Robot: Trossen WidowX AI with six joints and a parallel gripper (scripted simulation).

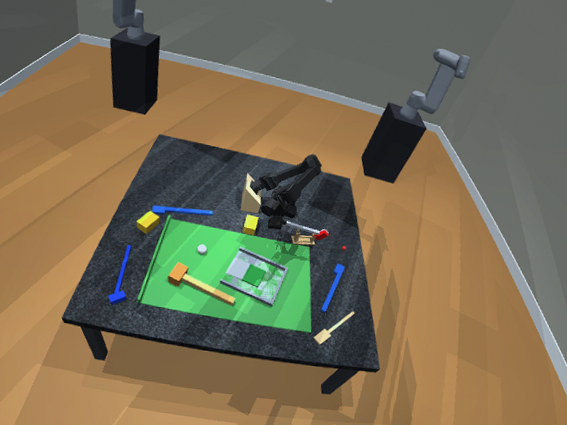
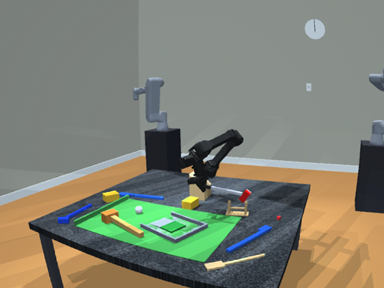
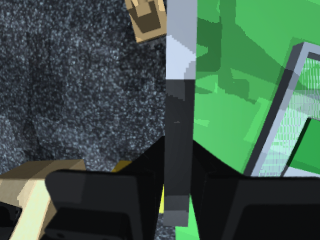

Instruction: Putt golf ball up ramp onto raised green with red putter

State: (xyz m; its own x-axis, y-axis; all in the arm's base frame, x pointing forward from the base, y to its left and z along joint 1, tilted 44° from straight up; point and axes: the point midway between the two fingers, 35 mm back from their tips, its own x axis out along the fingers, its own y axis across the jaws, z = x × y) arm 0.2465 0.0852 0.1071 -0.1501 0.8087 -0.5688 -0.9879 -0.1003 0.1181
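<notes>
The red putter is 120 mm to the left of my gripper tip and 20 mm above it. From my gripper tip the other things lie so: wooden rack (170 mm to the left, 90 mm below, 50 mm behind); then white golf ball (310 mm to the right, 170 mm ahead, 100 mm below); then red cube (400 mm to the left, 120 mm below, 60 mm behind).
</notes>
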